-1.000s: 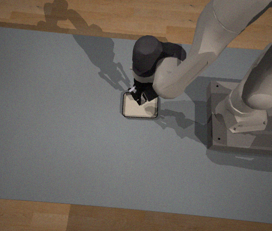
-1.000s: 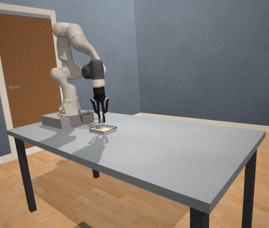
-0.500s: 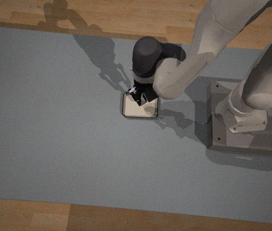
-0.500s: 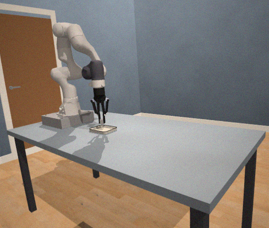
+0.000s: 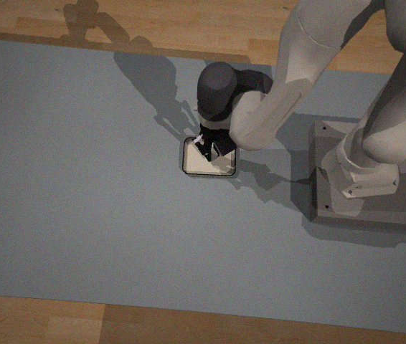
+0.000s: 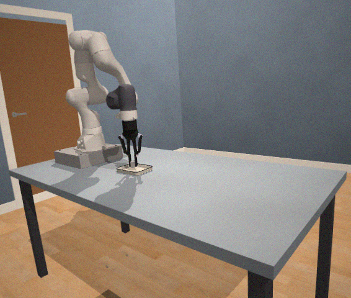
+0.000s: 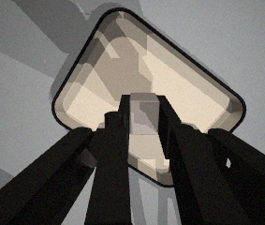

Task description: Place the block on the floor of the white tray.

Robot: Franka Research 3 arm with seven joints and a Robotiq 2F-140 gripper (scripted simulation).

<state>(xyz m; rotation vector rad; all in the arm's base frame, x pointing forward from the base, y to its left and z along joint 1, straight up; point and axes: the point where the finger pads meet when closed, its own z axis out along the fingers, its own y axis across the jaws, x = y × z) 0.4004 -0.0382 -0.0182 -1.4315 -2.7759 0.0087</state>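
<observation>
The white tray lies 1 cm ahead of my hand and 4 cm below it. Round my hand: block 2 cm below.
</observation>
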